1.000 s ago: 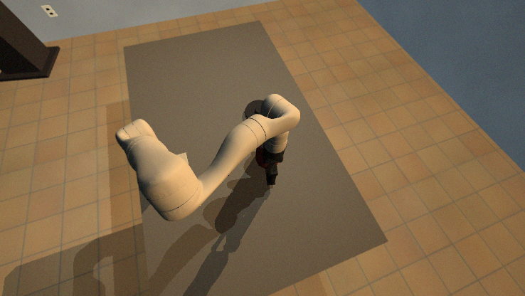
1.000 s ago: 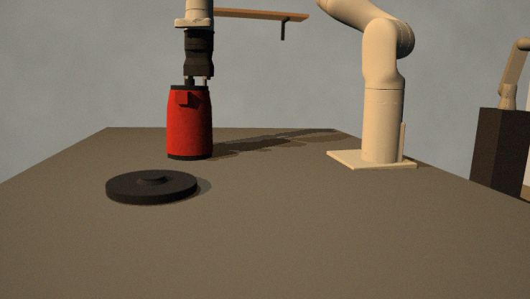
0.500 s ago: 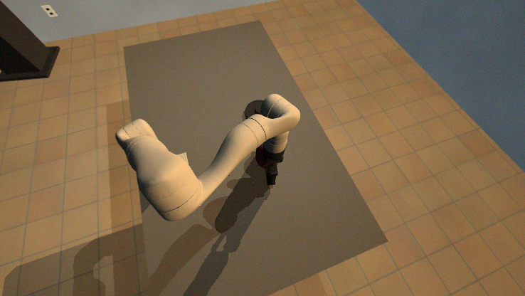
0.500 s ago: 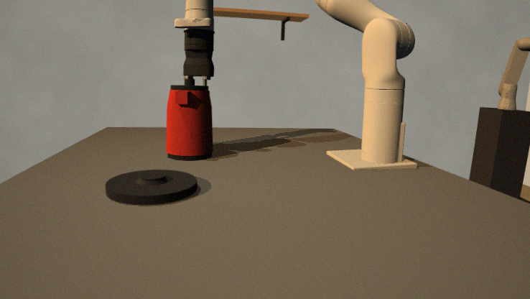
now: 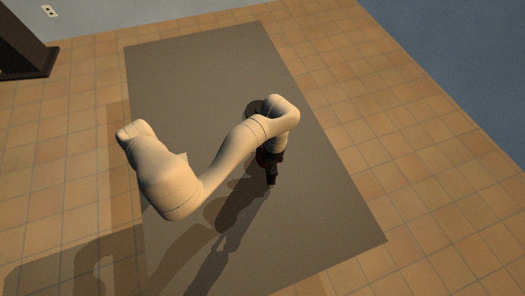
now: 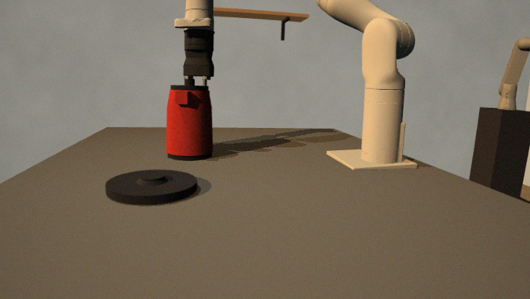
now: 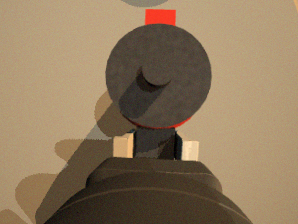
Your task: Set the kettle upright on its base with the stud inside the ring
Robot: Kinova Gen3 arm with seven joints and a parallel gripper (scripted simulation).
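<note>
Right now the red kettle is 30 mm to the left of my hand and 50 mm below it. From my hand the other things lie so: black base (10 mm ahead, 330 mm to the left, 130 mm below).
</note>
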